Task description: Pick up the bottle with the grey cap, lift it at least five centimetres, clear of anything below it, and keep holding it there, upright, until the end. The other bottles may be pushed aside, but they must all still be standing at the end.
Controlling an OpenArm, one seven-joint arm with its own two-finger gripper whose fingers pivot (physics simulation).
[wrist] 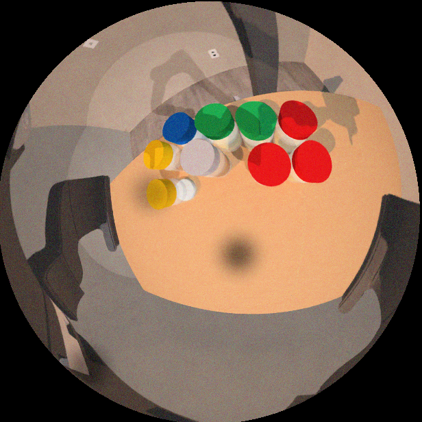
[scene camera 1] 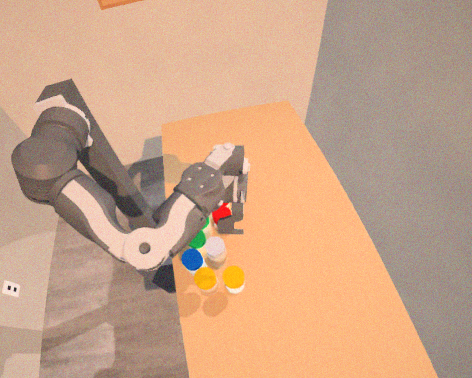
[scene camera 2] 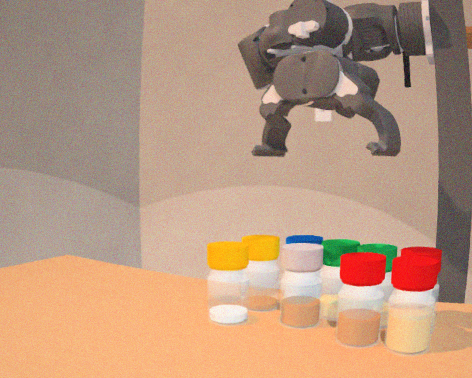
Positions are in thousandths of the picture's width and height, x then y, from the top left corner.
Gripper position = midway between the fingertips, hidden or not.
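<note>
You'd see the gripper (scene camera 2: 683, 414) here, and it's visible in the wrist view too (wrist: 492, 563), plus in scene camera 1 (scene camera 1: 497, 538). There's a yellow-capped bottle (scene camera 2: 558, 718) (wrist: 376, 368), and a red-capped bottle (scene camera 2: 764, 803) (wrist: 639, 392), so the wrist view shows the yellow-capped bottle and the red-capped bottle as well. Then there's a blue-capped bottle (wrist: 425, 305), along with a green-capped bottle (scene camera 2: 707, 660) and another green-capped bottle (scene camera 2: 827, 665).
</note>
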